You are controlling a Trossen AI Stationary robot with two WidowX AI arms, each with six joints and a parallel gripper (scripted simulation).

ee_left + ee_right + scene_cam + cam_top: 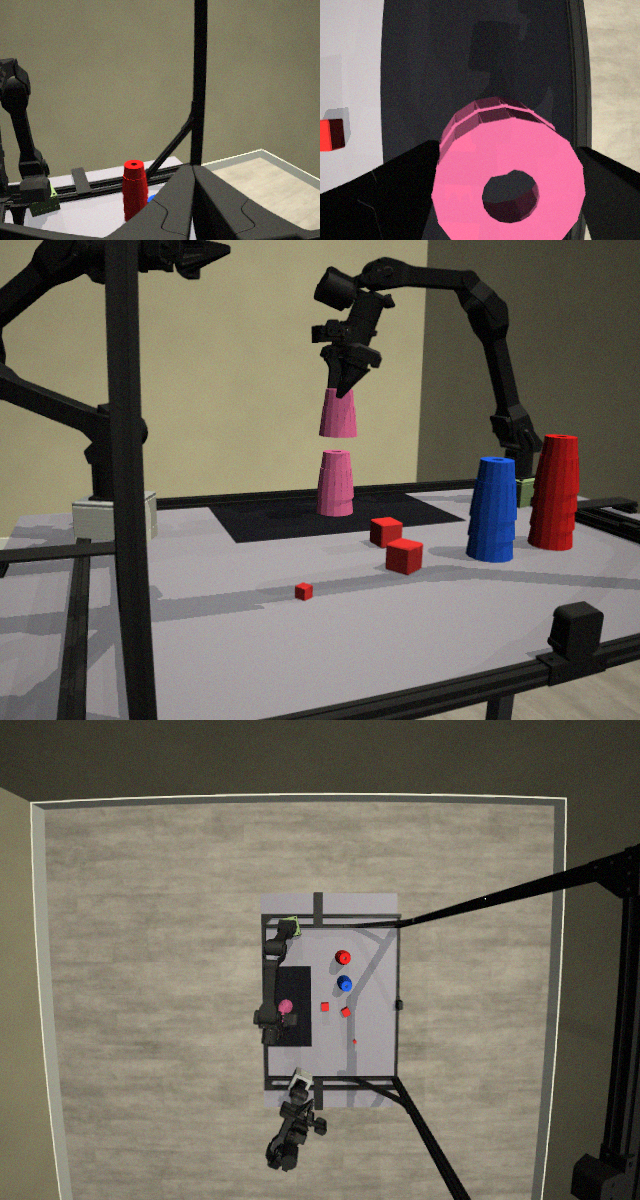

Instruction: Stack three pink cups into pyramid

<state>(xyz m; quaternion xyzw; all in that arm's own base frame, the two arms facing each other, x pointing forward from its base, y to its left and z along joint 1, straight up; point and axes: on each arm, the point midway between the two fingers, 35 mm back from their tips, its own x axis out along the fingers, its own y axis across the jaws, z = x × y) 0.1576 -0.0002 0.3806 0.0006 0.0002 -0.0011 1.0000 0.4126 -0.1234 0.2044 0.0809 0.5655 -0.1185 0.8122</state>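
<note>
Right now the black mat is 26 cm below my right hand, 1 cm to the left of it and 1 cm behind it. From my right hand the other things lie so: red cube (37 cm behind, 25 cm below, 23 cm to the left).
</note>
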